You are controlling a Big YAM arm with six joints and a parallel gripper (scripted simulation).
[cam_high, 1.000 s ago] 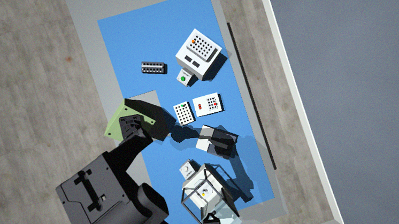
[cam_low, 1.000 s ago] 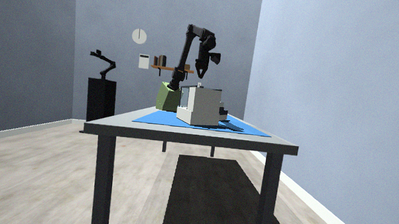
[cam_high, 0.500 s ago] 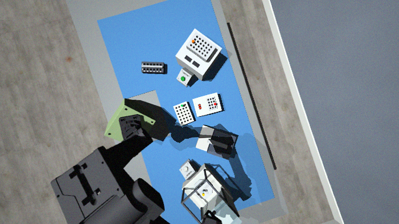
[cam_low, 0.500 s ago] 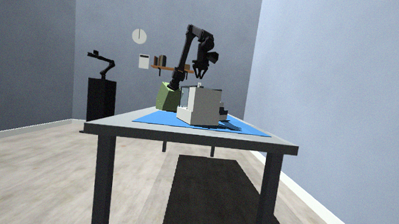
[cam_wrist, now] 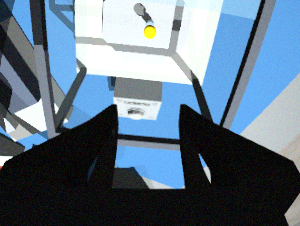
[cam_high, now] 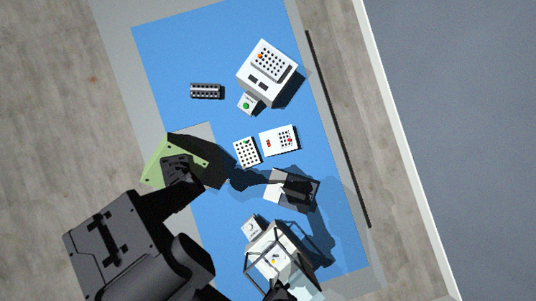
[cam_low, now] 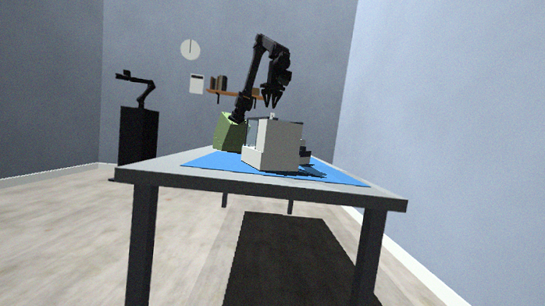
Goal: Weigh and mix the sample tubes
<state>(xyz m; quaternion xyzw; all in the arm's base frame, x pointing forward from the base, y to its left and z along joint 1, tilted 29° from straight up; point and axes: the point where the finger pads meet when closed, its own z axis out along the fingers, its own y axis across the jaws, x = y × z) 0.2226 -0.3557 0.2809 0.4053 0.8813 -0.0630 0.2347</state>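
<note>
My hand is 20 cm above the balance pan. Also, from my hand: dry block DB: 13 cm ahead, 47 cm to the left, 24 cm below; then white rack RK: 2 cm behind, 45 cm to the left, 26 cm below; then spectrophotometer SP: 13 cm ahead, 24 cm to the left, 21 cm below.
</note>
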